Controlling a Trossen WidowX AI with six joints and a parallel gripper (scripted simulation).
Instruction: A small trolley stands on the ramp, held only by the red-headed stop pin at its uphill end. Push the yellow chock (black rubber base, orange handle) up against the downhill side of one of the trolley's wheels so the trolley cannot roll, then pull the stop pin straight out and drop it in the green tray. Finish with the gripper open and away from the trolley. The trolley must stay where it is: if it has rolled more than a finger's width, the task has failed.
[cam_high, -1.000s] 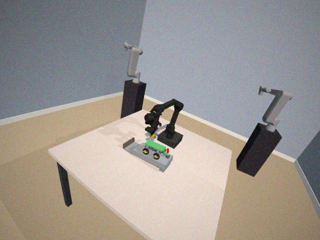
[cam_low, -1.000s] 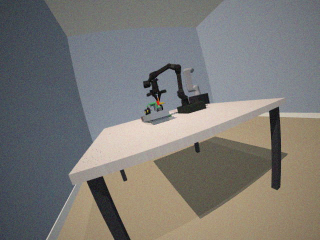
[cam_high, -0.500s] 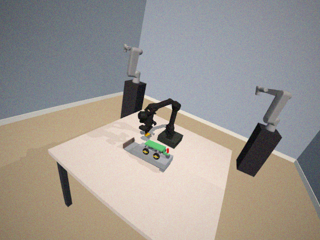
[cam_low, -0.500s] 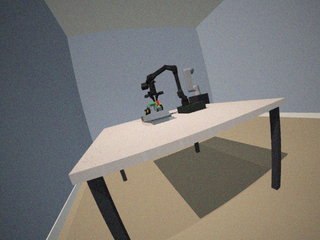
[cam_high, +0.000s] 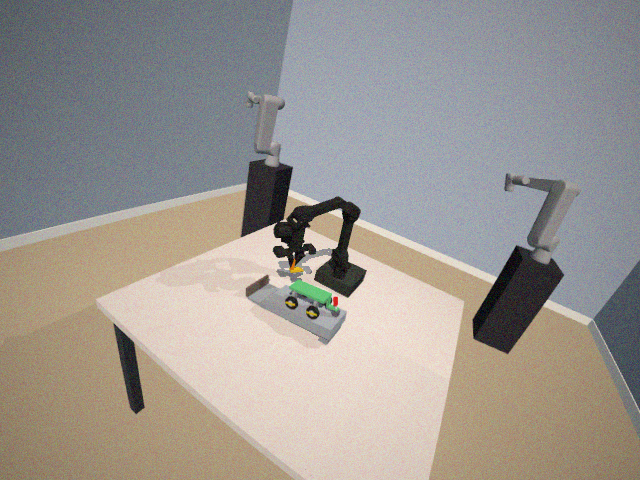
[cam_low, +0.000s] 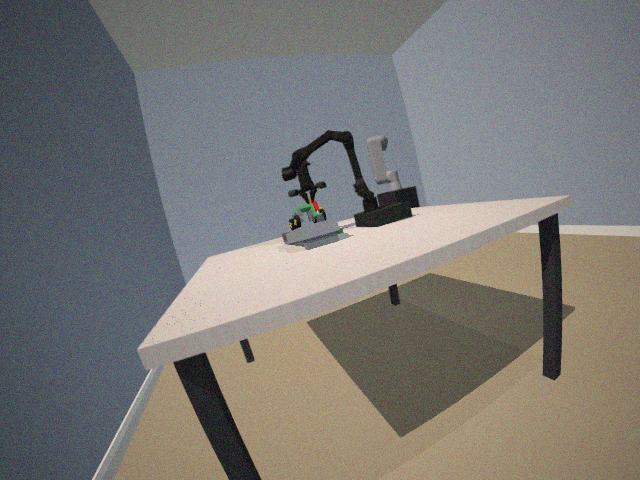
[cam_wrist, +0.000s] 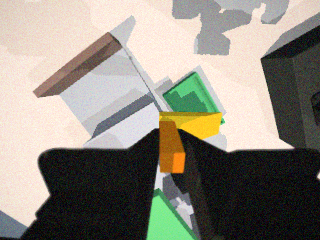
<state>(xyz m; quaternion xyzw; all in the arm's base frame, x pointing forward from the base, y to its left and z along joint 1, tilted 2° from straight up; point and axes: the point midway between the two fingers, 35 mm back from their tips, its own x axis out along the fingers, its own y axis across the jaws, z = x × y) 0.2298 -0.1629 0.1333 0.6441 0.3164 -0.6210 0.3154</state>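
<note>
Now: gripper tip 2 cm past the yellow chock, 1 cm to the right of it and 1 cm above it. Round my gripper tip: red-headed stop pin (26 cm to the left, 9 cm ahead, 2 cm below); brown end wall (13 cm below, 12 cm to the right, 8 cm ahead); green trolley (15 cm to the left, 10 cm ahead, 4 cm below).
</note>
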